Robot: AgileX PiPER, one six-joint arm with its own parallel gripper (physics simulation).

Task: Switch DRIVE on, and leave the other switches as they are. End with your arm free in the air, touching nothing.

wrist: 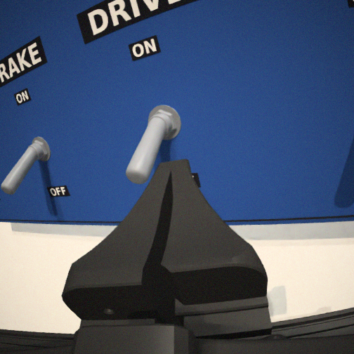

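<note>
The DRIVE switch is a grey lever (146, 150) on the blue panel (270, 115). It slants down and to the left, away from the ON label (144, 48) and toward the OFF side. The DRIVE sign (130, 15) is partly cut off at the top. My gripper (176, 177) is shut with nothing between its fingers. Its tips are just below and to the right of the lever's rounded end in the view; whether they touch it I cannot tell. The OFF label (195, 180) under DRIVE is mostly hidden behind the fingers.
The BRAKE switch (22, 170) is at the left, its lever pointing down toward its OFF label (58, 191), under the BRAKE sign (22, 60). A dark shadow falls on the panel at the right edge. The panel's lower edge runs behind the gripper, above a pale surface.
</note>
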